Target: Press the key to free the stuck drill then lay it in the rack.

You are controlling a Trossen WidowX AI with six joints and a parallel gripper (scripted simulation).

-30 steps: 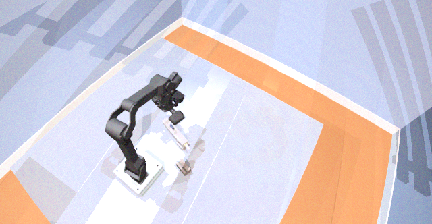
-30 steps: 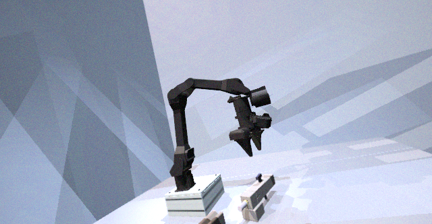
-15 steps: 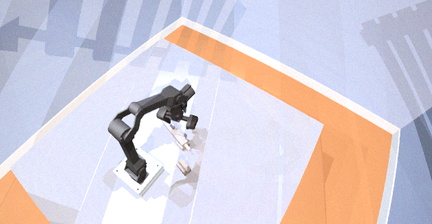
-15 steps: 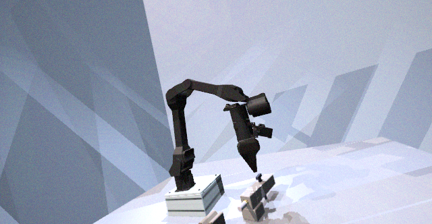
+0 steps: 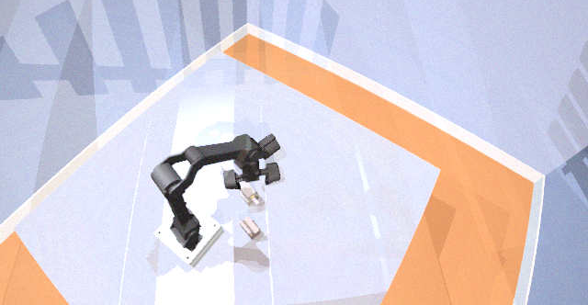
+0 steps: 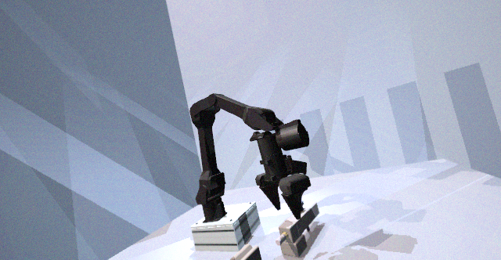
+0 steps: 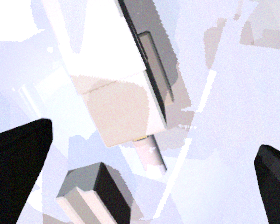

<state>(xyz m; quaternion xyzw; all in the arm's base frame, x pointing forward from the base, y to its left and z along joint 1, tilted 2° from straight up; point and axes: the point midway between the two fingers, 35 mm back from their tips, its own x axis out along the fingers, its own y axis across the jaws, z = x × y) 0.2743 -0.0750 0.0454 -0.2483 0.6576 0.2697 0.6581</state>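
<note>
Right now the pale drill cylinder is 1 cm behind my gripper tip, 2 cm to the left of it and 5 cm below it. Also, from my gripper tip: rack (12 cm behind, 6 cm to the right, 8 cm below); blue key (2 cm ahead, 10 cm to the left, 5 cm below); block (1 cm ahead, 7 cm to the left, 6 cm below).
</note>
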